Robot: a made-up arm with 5 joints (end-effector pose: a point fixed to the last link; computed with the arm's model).
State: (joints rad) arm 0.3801 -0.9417 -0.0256 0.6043 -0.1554
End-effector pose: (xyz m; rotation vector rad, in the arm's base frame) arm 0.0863 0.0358 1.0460 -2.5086 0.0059 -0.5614
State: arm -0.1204 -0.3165 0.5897 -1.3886 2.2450
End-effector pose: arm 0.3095 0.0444 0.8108 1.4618 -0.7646 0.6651
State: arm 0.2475 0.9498 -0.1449 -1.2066 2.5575
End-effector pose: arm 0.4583 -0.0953 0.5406 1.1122 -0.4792 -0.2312
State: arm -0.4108 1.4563 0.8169 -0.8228 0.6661
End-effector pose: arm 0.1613 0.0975 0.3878 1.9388 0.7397 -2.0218
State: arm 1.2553 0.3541 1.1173 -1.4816 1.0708
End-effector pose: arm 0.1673 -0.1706 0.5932 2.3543 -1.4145 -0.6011
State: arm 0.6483 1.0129 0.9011 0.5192 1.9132
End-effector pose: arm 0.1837 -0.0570 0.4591 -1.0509 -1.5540 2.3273
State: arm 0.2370 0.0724 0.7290 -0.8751 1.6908
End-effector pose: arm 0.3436 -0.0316 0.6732 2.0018 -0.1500 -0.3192
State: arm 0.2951 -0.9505 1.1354 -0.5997 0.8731
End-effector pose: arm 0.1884 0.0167 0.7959 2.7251 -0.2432 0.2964
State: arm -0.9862 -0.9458 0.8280 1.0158 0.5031
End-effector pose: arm 0.1099 0.1511 0.8344 2.0715 1.3822 -1.2852
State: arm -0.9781 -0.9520 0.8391 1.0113 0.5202
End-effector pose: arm 0.1102 0.1496 0.8321 2.0655 1.3774 -1.2754
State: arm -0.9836 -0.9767 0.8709 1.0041 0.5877
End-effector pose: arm 0.1058 0.1450 0.8258 2.0077 1.3904 -1.2201
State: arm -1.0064 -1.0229 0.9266 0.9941 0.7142
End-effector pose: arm 0.0967 0.1363 0.8144 1.8882 1.4203 -1.1110
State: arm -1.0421 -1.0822 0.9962 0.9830 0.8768
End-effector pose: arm 0.0859 0.1247 0.7998 1.7297 1.4535 -0.9671
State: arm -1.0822 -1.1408 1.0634 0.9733 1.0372
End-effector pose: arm 0.0766 0.1129 0.7852 1.5707 1.4785 -0.8216
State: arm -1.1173 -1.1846 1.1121 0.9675 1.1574
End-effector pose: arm 0.0706 0.1039 0.7745 1.4484 1.4931 -0.7089
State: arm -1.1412 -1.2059 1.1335 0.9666 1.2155
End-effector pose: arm 0.0675 0.0995 0.7697 1.3842 1.5020 -0.6496
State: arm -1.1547 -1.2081 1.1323 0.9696 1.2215
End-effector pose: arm 0.0662 0.0990 0.7700 1.3687 1.5095 -0.6363
